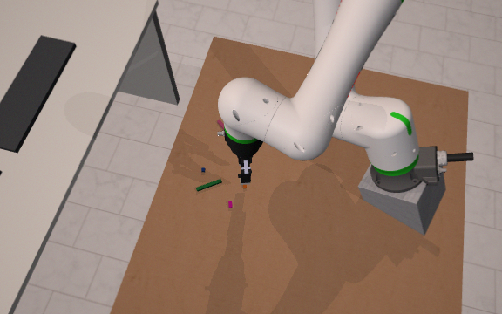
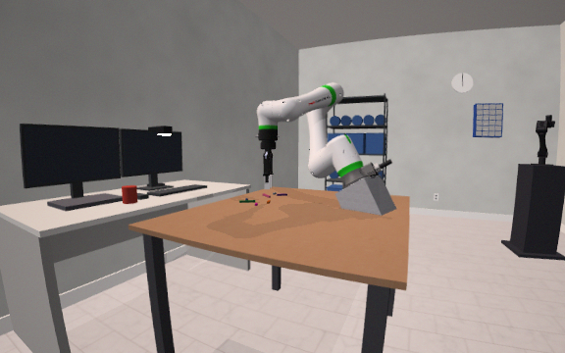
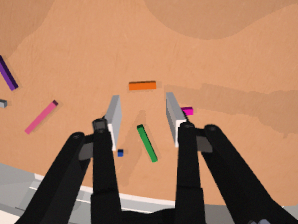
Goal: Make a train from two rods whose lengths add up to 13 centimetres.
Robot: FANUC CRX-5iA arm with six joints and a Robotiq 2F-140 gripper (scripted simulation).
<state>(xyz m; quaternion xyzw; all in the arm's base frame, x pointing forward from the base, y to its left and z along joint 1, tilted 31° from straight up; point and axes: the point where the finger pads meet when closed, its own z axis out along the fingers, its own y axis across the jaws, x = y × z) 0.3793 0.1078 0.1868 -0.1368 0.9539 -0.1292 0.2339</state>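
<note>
Right now my hand is 80 mm short of the pink rod, 170 mm to the left of it and 100 mm above it. Also, from my hand: green rod 100 mm ahead, 30 mm to the left, 100 mm below; then orange rod 100 mm below; then magenta rod 30 mm ahead, 80 mm to the left, 100 mm below.
</note>
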